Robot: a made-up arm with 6 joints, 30 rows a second.
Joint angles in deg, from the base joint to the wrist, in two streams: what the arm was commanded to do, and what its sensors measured. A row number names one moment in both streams.
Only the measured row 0 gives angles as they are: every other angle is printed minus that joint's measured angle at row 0.
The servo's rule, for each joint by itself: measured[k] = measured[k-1] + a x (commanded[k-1-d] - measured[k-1]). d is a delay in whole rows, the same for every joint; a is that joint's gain. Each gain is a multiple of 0.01, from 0.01 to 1. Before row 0 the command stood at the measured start. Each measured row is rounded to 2 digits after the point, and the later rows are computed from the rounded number. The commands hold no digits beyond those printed.
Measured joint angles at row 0:
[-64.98 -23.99 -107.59 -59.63 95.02 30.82]
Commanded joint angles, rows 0 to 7:
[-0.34 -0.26 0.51 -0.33 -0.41 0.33]
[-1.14 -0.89 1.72 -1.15 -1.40 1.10]
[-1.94 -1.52 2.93 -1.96 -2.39 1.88]
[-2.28 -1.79 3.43 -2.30 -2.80 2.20]
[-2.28 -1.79 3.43 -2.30 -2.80 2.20]
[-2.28 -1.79 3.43 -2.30 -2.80 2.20]
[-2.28 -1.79 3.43 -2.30 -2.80 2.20]
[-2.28 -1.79 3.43 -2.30 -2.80 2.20]
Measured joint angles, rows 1 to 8:
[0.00 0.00 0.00 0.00 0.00 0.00]
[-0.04 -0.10 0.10 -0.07 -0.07 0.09]
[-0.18 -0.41 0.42 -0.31 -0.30 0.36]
[-0.41 -0.84 0.92 -0.67 -0.66 0.77]
[-0.65 -1.21 1.42 -1.03 -1.02 1.16]
[-0.86 -1.44 1.82 -1.31 -1.32 1.44]
[-1.04 -1.58 2.14 -1.53 -1.57 1.65]
[-1.20 -1.66 2.40 -1.70 -1.78 1.80]
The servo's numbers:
d 1
a 0.13 0.39 0.20 0.22 0.17 0.27

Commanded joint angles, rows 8 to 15:
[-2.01 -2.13 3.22 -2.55 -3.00 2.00]
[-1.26 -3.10 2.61 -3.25 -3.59 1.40]
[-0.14 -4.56 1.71 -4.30 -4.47 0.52]
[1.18 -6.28 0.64 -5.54 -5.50 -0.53]
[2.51 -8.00 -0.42 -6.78 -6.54 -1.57]
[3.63 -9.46 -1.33 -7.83 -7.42 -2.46]
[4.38 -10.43 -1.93 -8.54 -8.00 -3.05]
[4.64 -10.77 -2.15 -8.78 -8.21 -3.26]
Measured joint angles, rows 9 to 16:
[-1.34 -1.71 2.61 -1.83 -1.95 1.91]
[-1.43 -1.87 2.73 -1.99 -2.13 1.93]
[-1.41 -2.35 2.71 -2.27 -2.38 1.79]
[-1.24 -3.21 2.51 -2.72 -2.74 1.45]
[-0.93 -4.41 2.14 -3.34 -3.21 0.92]
[-0.48 -5.81 1.63 -4.10 -3.78 0.25]
[0.05 -7.23 1.04 -4.92 -4.40 -0.48]
[0.61 -8.48 0.45 -5.72 -5.01 -1.17]

